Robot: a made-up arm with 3 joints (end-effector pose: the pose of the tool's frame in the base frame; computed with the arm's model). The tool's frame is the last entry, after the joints.
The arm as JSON. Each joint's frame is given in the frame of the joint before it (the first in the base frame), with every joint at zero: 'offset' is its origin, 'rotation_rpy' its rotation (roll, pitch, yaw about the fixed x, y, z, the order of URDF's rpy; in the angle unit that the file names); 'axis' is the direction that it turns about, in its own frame. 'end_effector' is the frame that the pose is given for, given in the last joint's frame.
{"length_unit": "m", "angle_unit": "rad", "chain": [
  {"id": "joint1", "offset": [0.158, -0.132, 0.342], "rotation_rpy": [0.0, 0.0, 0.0], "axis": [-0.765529, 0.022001, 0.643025]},
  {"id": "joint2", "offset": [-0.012, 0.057, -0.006], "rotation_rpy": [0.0, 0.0, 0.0], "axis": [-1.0, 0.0, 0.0]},
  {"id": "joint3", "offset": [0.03, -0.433, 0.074], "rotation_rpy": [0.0, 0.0, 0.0], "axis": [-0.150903, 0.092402, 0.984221]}
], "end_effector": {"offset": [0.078, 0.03, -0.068], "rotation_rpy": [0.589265, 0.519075, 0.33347]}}
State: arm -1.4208 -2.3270 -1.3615
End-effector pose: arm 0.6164 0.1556 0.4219 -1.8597 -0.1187 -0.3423
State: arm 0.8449 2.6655 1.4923
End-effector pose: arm -0.0543 0.2213 0.2659 2.3352 -1.1840 1.3585
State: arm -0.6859 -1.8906 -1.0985
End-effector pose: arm 0.3789 0.2078 0.0231 -2.8257 -0.4859 0.2445
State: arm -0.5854 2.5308 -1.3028
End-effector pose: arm 0.3742 0.1173 0.7771 -1.1364 -0.5642 -0.8239
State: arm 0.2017 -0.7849 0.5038
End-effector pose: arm 0.2563 -0.3688 0.1044 0.8169 0.6190 0.9412
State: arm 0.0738 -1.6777 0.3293
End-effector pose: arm 0.2341 -0.0542 -0.0505 1.8558 0.2303 0.9854
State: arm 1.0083 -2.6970 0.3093
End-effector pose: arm 0.0382 0.0137 -0.0627 2.2689 0.8420 1.0221
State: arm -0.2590 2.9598 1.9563
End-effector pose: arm 0.2002 0.2829 0.5061 1.2146 -2.4443 0.7818
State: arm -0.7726 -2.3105 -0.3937
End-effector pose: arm 0.4529 0.2400 0.2360 -2.7463 0.3649 -0.5392
